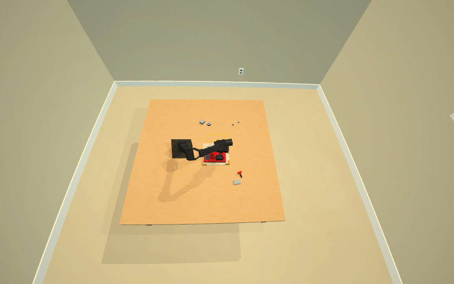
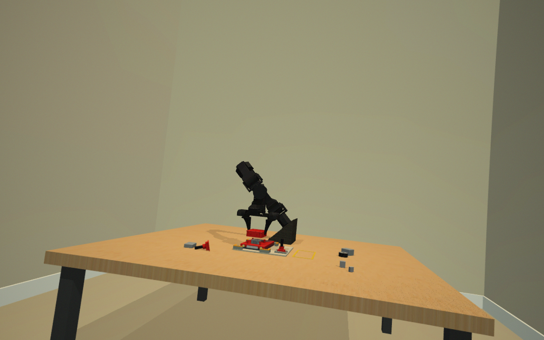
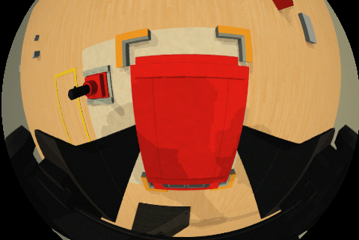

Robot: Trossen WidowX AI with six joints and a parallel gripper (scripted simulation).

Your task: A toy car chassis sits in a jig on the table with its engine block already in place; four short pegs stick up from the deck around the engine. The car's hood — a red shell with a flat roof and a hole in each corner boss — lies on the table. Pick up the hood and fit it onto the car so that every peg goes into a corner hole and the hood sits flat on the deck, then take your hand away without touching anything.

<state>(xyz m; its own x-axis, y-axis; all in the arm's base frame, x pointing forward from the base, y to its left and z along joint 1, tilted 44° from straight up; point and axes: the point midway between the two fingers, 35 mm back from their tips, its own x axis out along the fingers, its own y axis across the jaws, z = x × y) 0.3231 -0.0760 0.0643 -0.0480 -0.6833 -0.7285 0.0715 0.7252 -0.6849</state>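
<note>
Right now the grey engine block is 10 mm to the left of my gripper tip and 40 mm below it. Round my gripper tip: jig (20 mm behind, 20 mm to the left, 50 mm below); then red hood (10 mm above).
</note>
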